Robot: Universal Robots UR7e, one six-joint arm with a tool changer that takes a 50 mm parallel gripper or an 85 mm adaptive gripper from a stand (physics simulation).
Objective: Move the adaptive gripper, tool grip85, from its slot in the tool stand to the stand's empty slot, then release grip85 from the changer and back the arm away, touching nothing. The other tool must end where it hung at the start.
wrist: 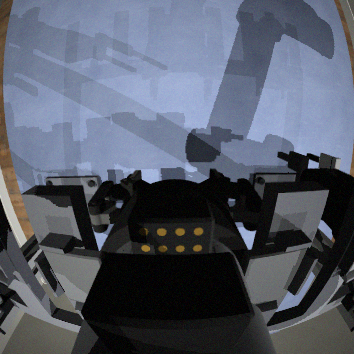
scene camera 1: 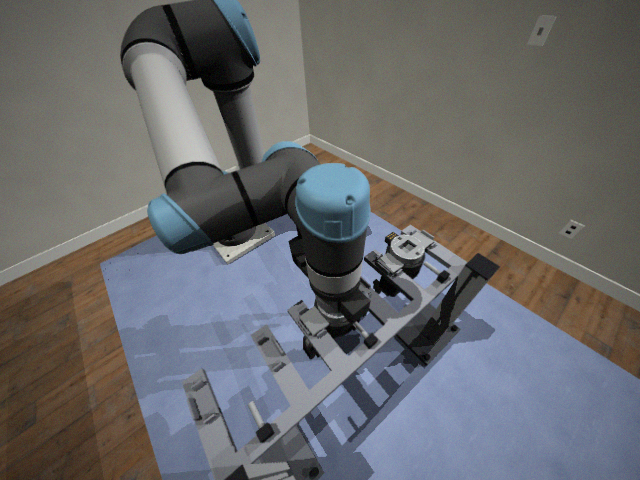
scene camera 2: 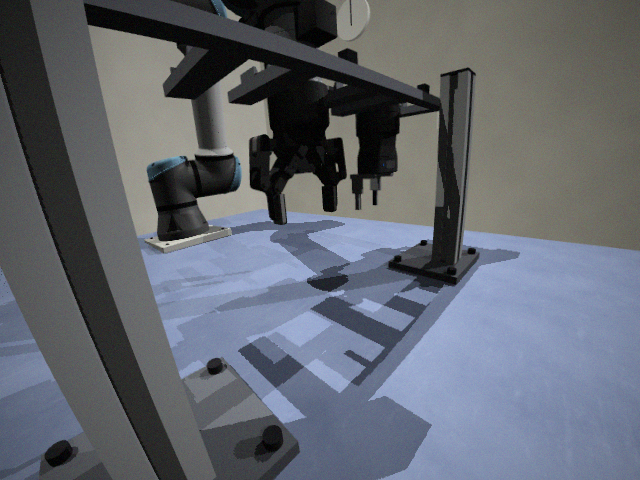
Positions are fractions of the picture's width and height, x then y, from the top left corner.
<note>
I see a parallel gripper (scene camera 2: 0.59,0.27), an adaptive gripper grip85 (scene camera 2: 0.47,0.24) and a tool stand (wrist: 0.82,0.60).
The parallel gripper also shows in scene camera 1 (scene camera 1: 0.64,0.53). The adaptive gripper grip85 is seen too in the wrist view (wrist: 0.49,0.61) and in scene camera 1 (scene camera 1: 0.49,0.67).
</note>
